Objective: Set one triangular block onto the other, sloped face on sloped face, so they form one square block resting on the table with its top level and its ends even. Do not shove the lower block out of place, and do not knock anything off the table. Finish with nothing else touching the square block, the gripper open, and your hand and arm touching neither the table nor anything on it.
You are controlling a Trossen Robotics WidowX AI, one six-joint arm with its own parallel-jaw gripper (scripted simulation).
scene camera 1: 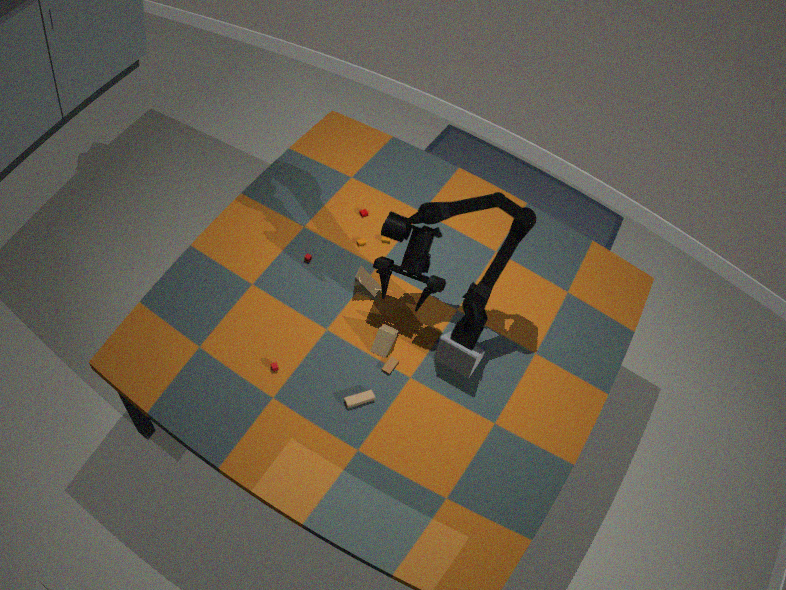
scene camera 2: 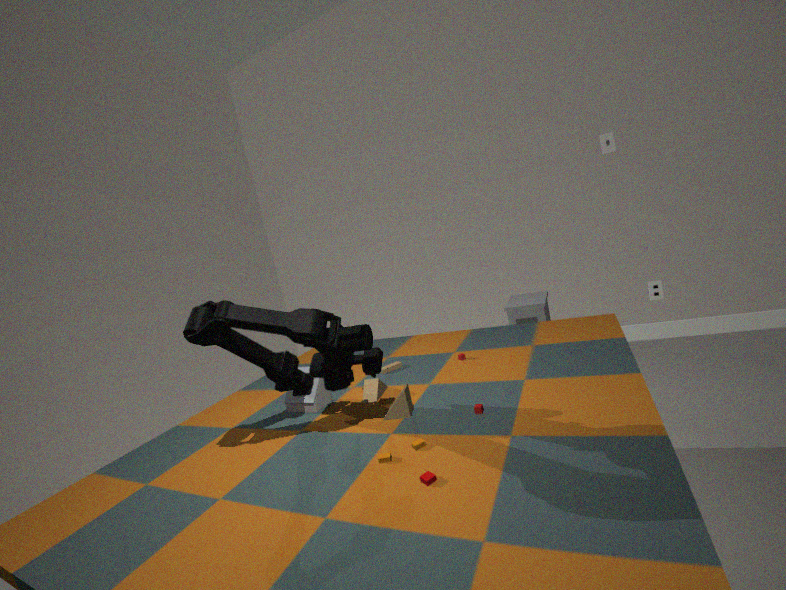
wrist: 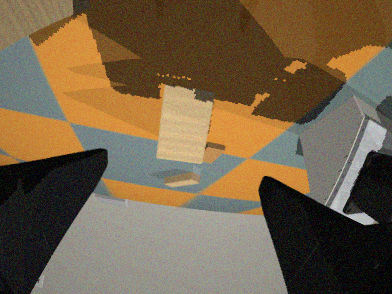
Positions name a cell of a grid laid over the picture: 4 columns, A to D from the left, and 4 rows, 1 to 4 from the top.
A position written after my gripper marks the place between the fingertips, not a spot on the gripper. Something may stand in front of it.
My gripper (scene camera 2: B3) is open, with nothing in its grasp. Also in view: a triangular block (wrist: B2).
My gripper shows as well in scene camera 1 (scene camera 1: C3) and in the wrist view (wrist: B3).
